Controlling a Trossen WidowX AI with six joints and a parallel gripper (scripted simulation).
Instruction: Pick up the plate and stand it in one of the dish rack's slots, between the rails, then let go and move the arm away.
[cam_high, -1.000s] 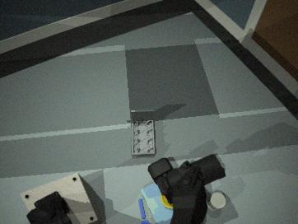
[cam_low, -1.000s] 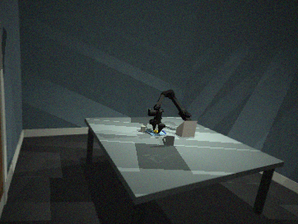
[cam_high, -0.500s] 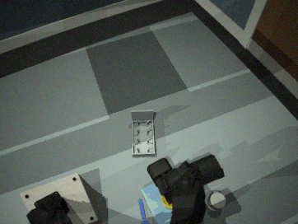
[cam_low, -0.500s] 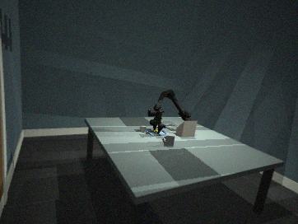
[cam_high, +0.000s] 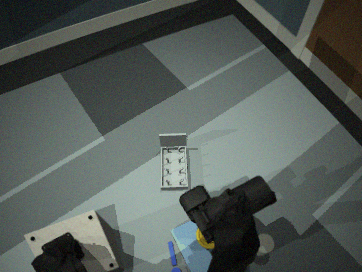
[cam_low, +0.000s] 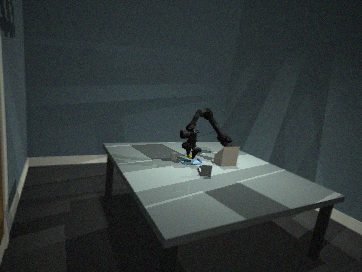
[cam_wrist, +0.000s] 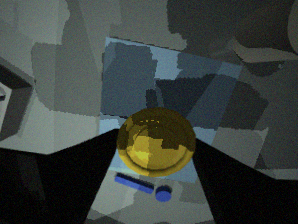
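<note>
Right now the dish rack is 10 mm ahead of my gripper tip, 210 mm to the left of it and 10 mm below it. From my gripper tip the other things lie so: plate (10 mm above); white cup (100 mm ahead, 80 mm to the right, 10 mm below).
</note>
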